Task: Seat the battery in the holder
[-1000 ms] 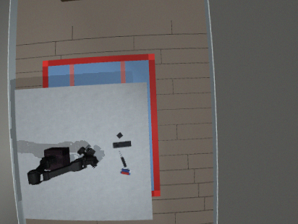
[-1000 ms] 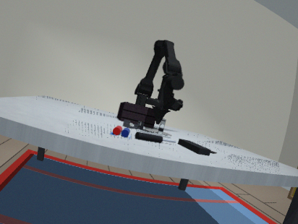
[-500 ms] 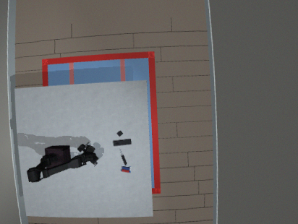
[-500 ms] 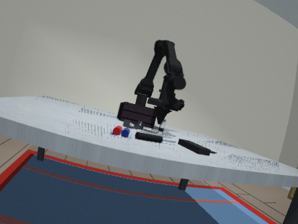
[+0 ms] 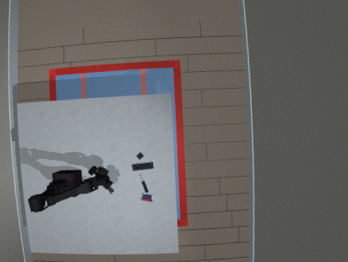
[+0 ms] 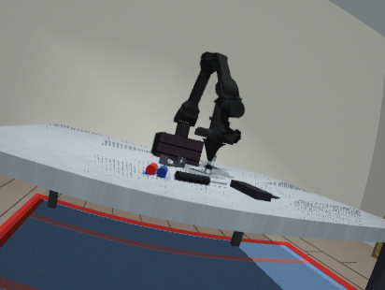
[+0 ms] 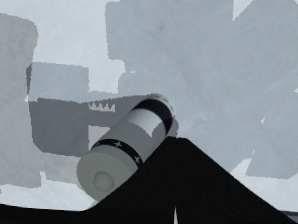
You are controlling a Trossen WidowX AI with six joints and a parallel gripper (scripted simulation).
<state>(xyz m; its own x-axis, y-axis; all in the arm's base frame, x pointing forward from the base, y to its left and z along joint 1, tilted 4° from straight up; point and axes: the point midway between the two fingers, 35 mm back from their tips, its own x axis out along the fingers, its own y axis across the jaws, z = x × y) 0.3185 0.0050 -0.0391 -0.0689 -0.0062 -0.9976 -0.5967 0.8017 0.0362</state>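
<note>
Now: gripper tip 10 mm past the battery, 10 mm to the right of it and 10 mm above it. Round my gripper tip: black rod-shaped tool: 270 mm ahead, 130 mm to the right, 30 mm below.
</note>
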